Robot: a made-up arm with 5 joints.
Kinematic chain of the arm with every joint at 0, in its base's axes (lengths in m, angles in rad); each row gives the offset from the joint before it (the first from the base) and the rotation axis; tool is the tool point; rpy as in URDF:
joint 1: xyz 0.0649 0 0.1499 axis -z
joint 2: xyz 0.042 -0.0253 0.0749 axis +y
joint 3: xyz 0.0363 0 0.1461 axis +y
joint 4: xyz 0.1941 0 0.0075 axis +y
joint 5: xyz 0.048 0.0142 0 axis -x
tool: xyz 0 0 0 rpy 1.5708 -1.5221 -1.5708
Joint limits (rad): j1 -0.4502..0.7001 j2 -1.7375..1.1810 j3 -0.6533..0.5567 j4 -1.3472..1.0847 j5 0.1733..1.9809
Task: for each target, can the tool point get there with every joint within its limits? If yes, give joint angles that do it. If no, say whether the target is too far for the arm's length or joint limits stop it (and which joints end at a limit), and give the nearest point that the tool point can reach.
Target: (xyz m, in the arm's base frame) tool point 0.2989 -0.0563 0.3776
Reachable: yes | joints 0.1899 -0.4806 0.3647 0.6268 0.5124
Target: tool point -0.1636 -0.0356 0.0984
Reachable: no: joint limits stop it (at a limit: joint 2, joint 3, joint 4) | nearest point -0.2266 -0.0454 0.3363 | short by 0.246 m
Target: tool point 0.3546 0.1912 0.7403
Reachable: no: too far | nearest point 0.2786 0.0910 0.5491 | short by 0.229 m
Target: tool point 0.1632 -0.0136 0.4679
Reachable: yes | joints 0.0258 -1.2004 0.4329 0.4228 1.2784
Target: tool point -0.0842 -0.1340 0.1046
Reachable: no: joint limits stop it (at a limit: joint 1, joint 2, joint 3, joint 4) | nearest point 0.1499 -0.0861 0.0390 | short by 0.248 m
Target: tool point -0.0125 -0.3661 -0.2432
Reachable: no: too far | nearest point 0.1984 -0.1270 0.0046 | short by 0.404 m
